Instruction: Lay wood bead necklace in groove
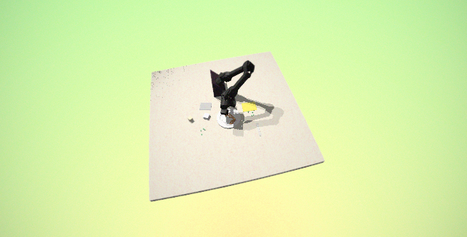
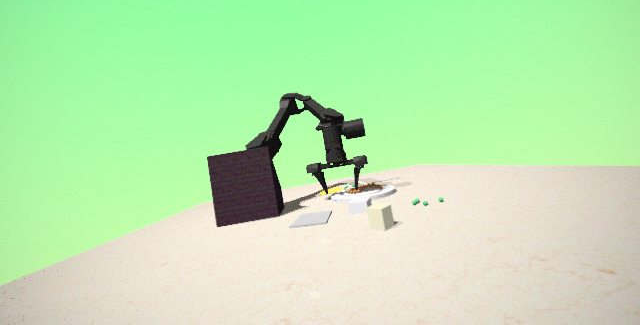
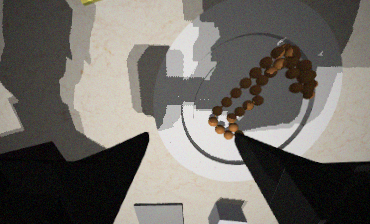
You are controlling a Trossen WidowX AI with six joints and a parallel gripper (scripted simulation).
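My gripper tip is now 6 cm short of the round white bead board, 1 cm to the right of it and 1 cm above it. Also, from my gripper tip: cream cube 31 cm to the right, 3 cm ahead; then yellow card 20 cm to the left, 2 cm below, 2 cm behind; then grey flat plate 17 cm to the right, 9 cm behind, 2 cm below.
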